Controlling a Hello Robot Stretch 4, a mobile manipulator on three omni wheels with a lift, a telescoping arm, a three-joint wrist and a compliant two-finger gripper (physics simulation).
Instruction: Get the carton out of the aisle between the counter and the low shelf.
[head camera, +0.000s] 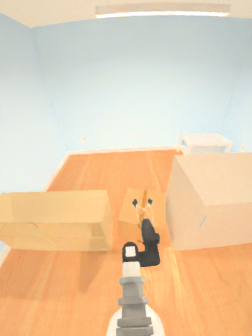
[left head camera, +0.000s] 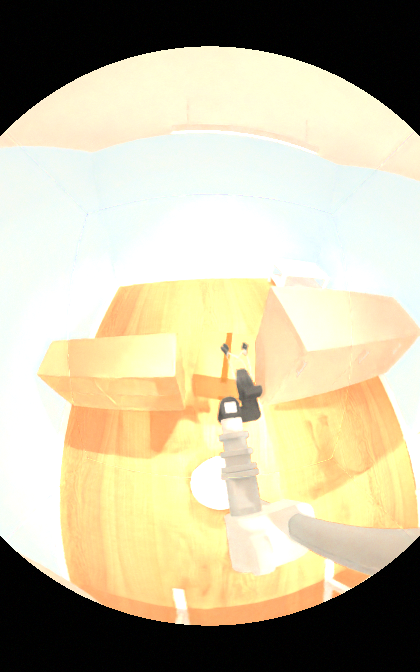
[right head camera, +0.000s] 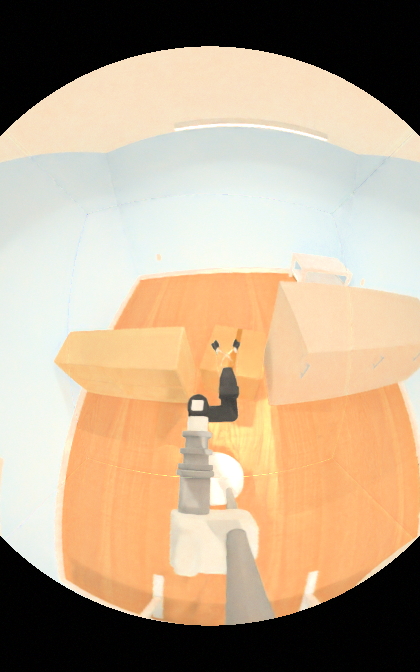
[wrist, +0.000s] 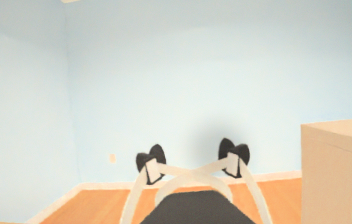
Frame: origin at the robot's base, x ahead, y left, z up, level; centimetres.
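Seen in the pictures: gripper, between the fingertips: (head camera: 141, 198) (wrist: 192, 154).
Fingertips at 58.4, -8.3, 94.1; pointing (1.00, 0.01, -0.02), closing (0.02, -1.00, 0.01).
A point is followed by its place in that frame, as x, y, z.
The brown carton (head camera: 128, 212) @[87.8, 0.2, 37.9] (left head camera: 207, 386) (right head camera: 252, 357), with a darker tape strip on top, stands on the floor between the low shelf and the counter. The tan low shelf (head camera: 55, 207) @[82.6, 68.1, 58.3] (left head camera: 120, 355) (right head camera: 130, 350) is on the left, a narrow gap from the carton. The beige counter (head camera: 215, 175) @[80.6, -69.6, 88.3] (left head camera: 325, 320) (right head camera: 330, 320) (wrist: 327, 170) @[96.2, -47.2, 76.2] is close on the right; contact with the carton cannot be told. My gripper (head camera: 142, 202) @[58.4, -8.3, 94.1] (left head camera: 235, 347) (right head camera: 226, 344) (wrist: 192, 154) @[58.4, -8.3, 94.1] is open and empty, above the carton, pointing forward. The carton does not show in the wrist view.
A small white table (head camera: 205, 137) @[254.4, -174.6, 42.3] (right head camera: 322, 262) stands behind the counter near the back wall. Wood floor (head camera: 115, 167) @[226.0, 22.3, -2.7] (right head camera: 215, 300) stretches beyond the carton to that wall. The left wall (head camera: 20, 115) @[193.7, 145.8, 121.5] runs behind the low shelf.
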